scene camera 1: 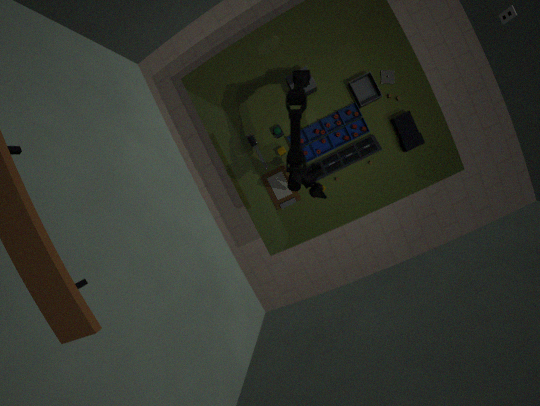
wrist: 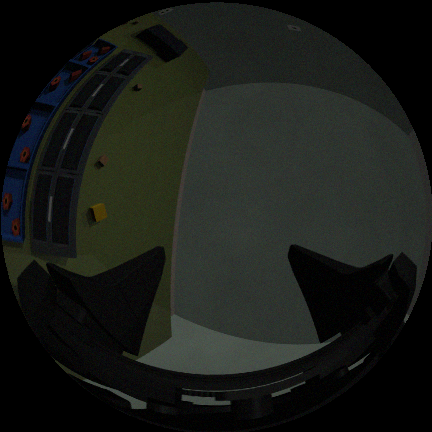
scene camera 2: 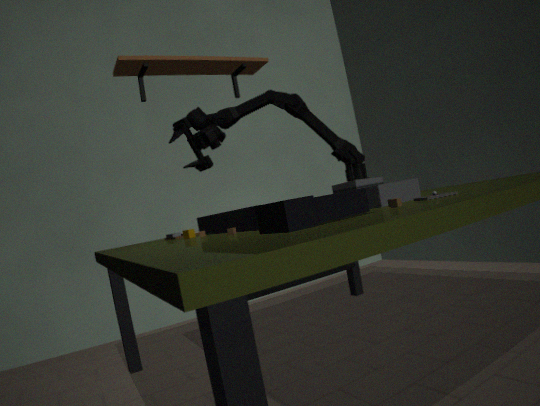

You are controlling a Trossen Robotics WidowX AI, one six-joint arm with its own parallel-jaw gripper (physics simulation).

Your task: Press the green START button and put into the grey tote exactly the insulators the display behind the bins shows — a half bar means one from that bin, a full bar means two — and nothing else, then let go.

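Seen in the pictures: gripper, fingertip midpoint: (scene camera 1: 323, 193) (wrist: 229, 253) (scene camera 2: 177, 155); arm's base at its link origin: (scene camera 2: 357, 181).
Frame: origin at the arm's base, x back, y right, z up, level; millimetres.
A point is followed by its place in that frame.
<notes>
My gripper (scene camera 1: 320, 192) @(x -599, y 69, z 185 mm) (scene camera 2: 178, 154) @(x -599, y 69, z 185 mm) (wrist: 229, 253) @(x -599, y 69, z 185 mm) is open and empty, high above the table beyond the display. The green button (scene camera 1: 277, 131) @(x -213, y 217, z -44 mm) is left of the blue bins (scene camera 1: 327, 146) @(x -379, y -34, z -78 mm) (wrist: 42, 112), which hold small orange-red insulators (scene camera 1: 349, 113) @(x -238, y -201, z -55 mm) (wrist: 55, 80). The arm hides part of the bins in scene camera 1. The dark display (scene camera 1: 350, 155) (wrist: 74, 111) lies along the bins; its sections show thin pale lines, and I cannot tell the bar lengths. The grey tote (scene camera 1: 364, 90) @(x -134, y -324, z -78 mm) (scene camera 2: 400, 191) @(x -127, y -384, z -56 mm) stands near the bins' far right end; no insulator shows inside it in scene camera 1.
A black box (scene camera 1: 407, 131) @(x -425, y -478, z -31 mm) (scene camera 2: 285, 215) @(x -512, y -555, z -54 mm) (wrist: 162, 42) @(x -439, y -437, z -37 mm) stands right of the display. A yellow block (scene camera 2: 188, 233) @(x -610, y 42, z -69 mm) (wrist: 99, 212) @(x -606, y 58, z -57 mm) and small brown cubes (scene camera 1: 369, 162) (wrist: 102, 161) lie beyond it. Left are a wood-framed tray (scene camera 1: 271, 192) @(x -547, y 364, z -77 mm), another yellow block (scene camera 1: 281, 150) @(x -324, y 227, z -45 mm) and a dark-headed tool (scene camera 1: 253, 140) @(x -214, y 373, z -65 mm).
</notes>
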